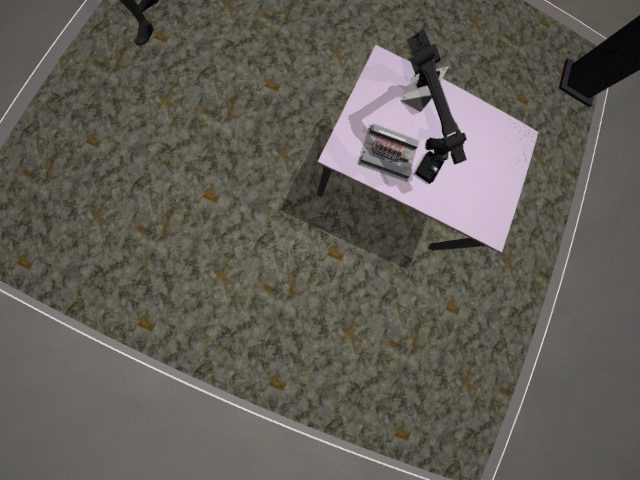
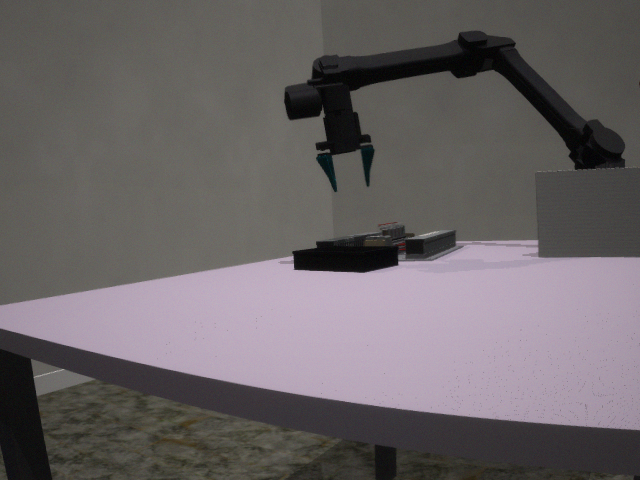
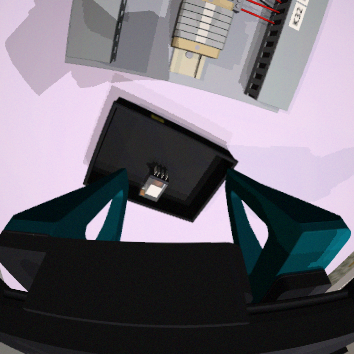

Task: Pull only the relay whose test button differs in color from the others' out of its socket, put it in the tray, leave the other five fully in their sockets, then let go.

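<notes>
My gripper is open and empty, with its teal fingers pointing down above the tray. The black tray stands on the table beside the grey panel. One relay, with a clear case and dark pins, lies on its side in the tray, near the wall closest to the gripper. Its test button colour is not legible. The other relays form a row on the panel; their number, buttons and seating are too small to tell.
Slotted wire ducts line the panel. Beige terminal blocks and red wires lie between them. The arm base stands on a grey pedestal on the pink table.
</notes>
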